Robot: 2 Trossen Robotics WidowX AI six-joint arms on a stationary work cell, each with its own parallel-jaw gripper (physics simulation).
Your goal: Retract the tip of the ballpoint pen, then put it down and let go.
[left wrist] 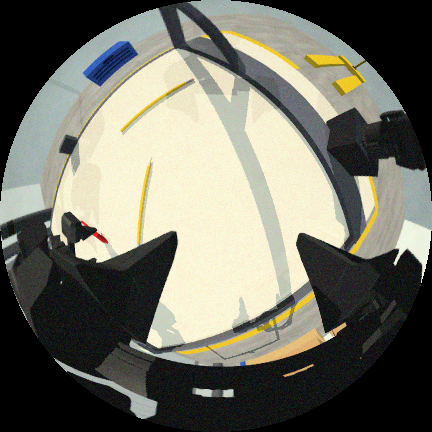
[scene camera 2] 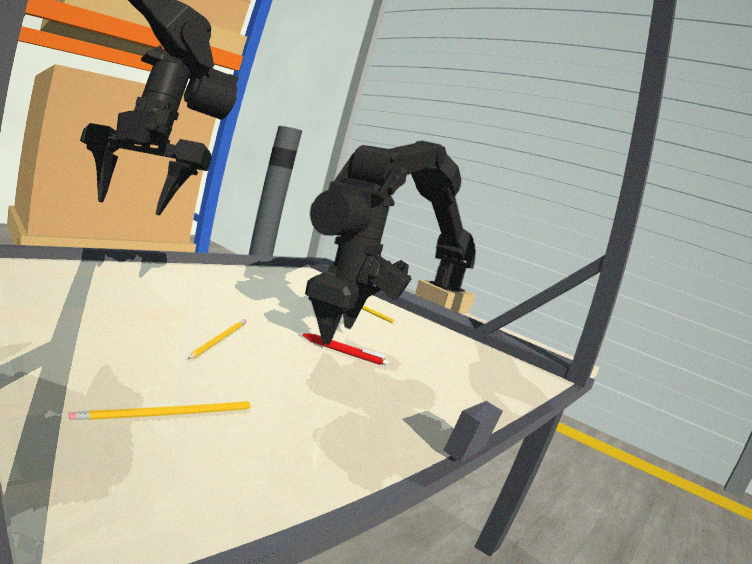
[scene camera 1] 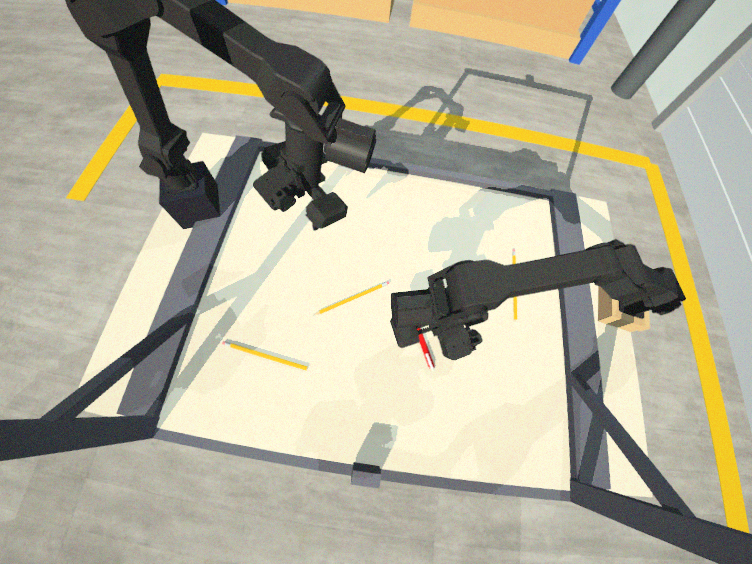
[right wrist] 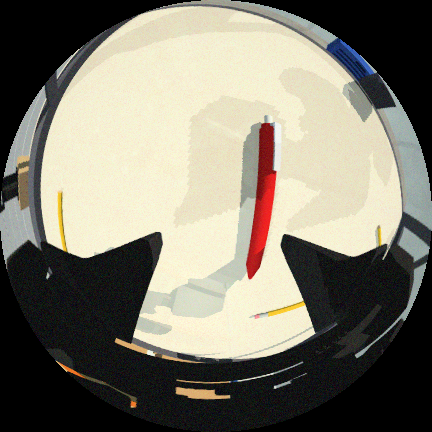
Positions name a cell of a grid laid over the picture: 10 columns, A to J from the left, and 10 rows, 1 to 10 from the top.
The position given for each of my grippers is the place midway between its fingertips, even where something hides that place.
my left gripper: left wrist F6; scene camera 2 B4; scene camera 1 E4
my right gripper: left wrist C6; scene camera 2 E6; scene camera 1 F6; right wrist F6
